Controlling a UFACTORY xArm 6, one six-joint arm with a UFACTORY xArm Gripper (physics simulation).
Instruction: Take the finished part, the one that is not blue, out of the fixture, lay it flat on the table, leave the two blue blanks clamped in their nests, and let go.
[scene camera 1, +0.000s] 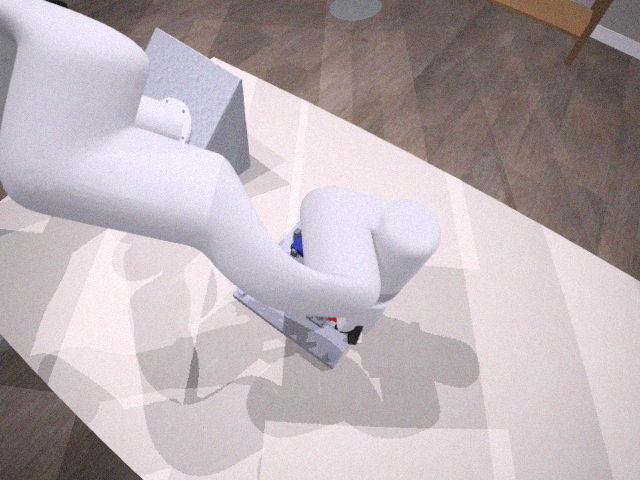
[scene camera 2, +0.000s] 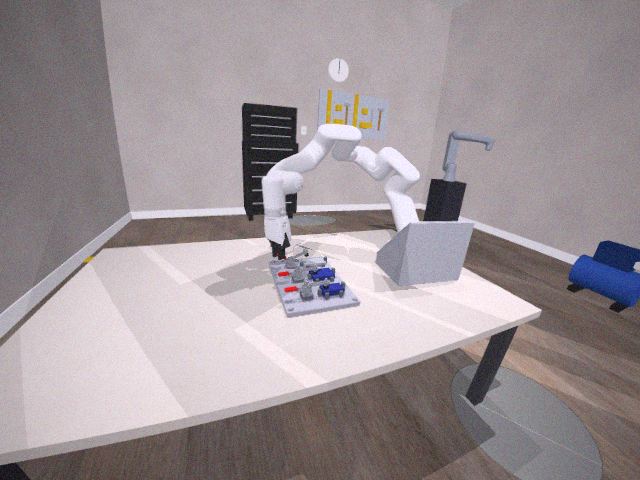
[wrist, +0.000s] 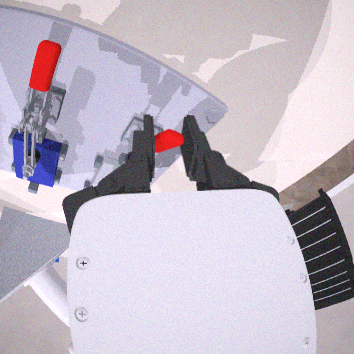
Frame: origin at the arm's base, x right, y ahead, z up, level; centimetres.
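Seen in the pictures: gripper, fingertip midpoint: (scene camera 2: 279, 257) (wrist: 166, 129); arm's base, origin of the base link: (scene camera 1: 169, 128) (scene camera 2: 412, 240) (wrist: 37, 271).
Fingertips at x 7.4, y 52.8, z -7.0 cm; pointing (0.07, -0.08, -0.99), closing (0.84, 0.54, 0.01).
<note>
Offsets run from my fingertips to a thing's middle. "spot": to the spot under its first point.
The grey fixture plate @[dz -5.2, dx -10.2, dy -9.3 cm] (scene camera 1: 330, 355) (scene camera 2: 323, 307) (wrist: 90, 47) lies on the table. Two blue blanks sit in its nests: the near blank @[dz -2.9, dx -21.0, dy -14.2 cm] (scene camera 2: 332, 290) and the middle blank @[dz -3.1, dx -10.0, dy -14.1 cm] (scene camera 2: 322, 274) (wrist: 48, 167), with clamps over them. The finished part @[dz -3.4, dx +1.0, dy -14.0 cm] (scene camera 2: 315, 261), pale grey, is in the far nest; the gripper body hides much of it in the wrist view. My gripper (scene camera 2: 279, 256) (wrist: 166, 129) is low at the far clamp, shut on its red handle @[dz -0.8, dx +0.4, dy -2.0 cm] (scene camera 1: 332, 318) (wrist: 169, 140). That clamp's arm (scene camera 2: 299, 255) looks tilted up, off the part.
The middle clamp's red handle @[dz -1.4, dx -10.7, dy -1.7 cm] (scene camera 2: 283, 273) (wrist: 45, 65) and the near clamp's red handle @[spot: dz -0.5, dx -22.5, dy -0.8 cm] (scene camera 2: 291, 289) stick out along the plate's same side. The grey wedge-shaped arm mount (scene camera 1: 193, 87) (scene camera 2: 436, 253) stands on the table. The arm covers much of the fixture in scene camera 1.
</note>
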